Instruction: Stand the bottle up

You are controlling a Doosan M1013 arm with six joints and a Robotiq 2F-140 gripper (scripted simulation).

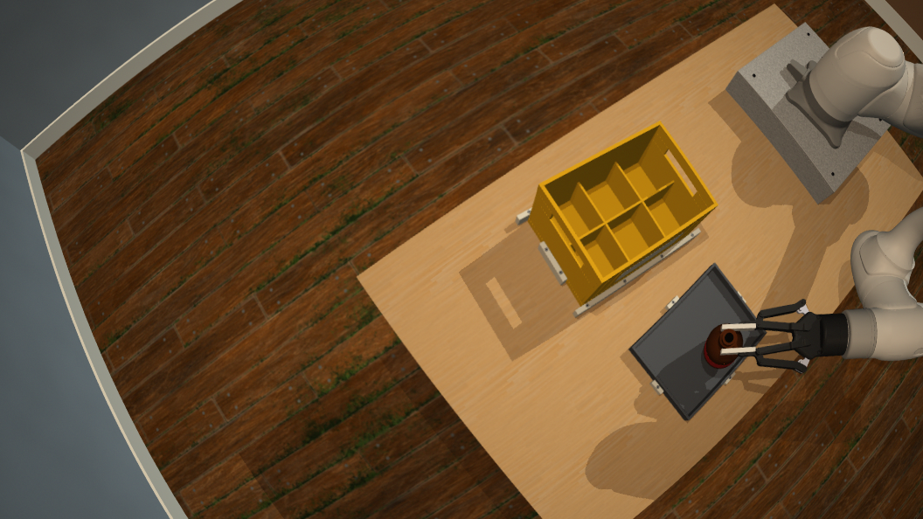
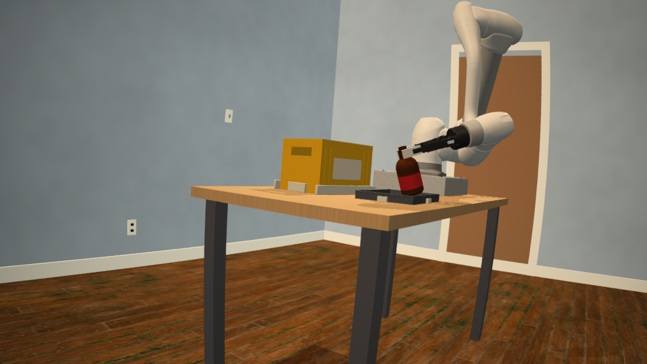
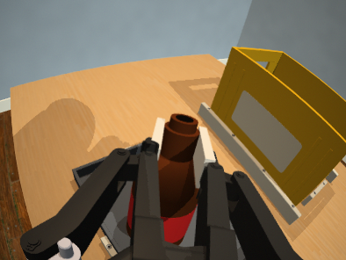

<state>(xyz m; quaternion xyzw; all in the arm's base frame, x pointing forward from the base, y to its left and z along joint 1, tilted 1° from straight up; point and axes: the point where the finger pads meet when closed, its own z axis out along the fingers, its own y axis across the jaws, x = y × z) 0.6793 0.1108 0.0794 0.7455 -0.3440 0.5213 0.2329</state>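
The bottle lies 6 cm below my hand. Also, from my hand: yellow crate (31 cm to the right, 7 cm below, 4 cm behind); then dark grey tray (14 cm below, 2 cm to the right, 1 cm behind).
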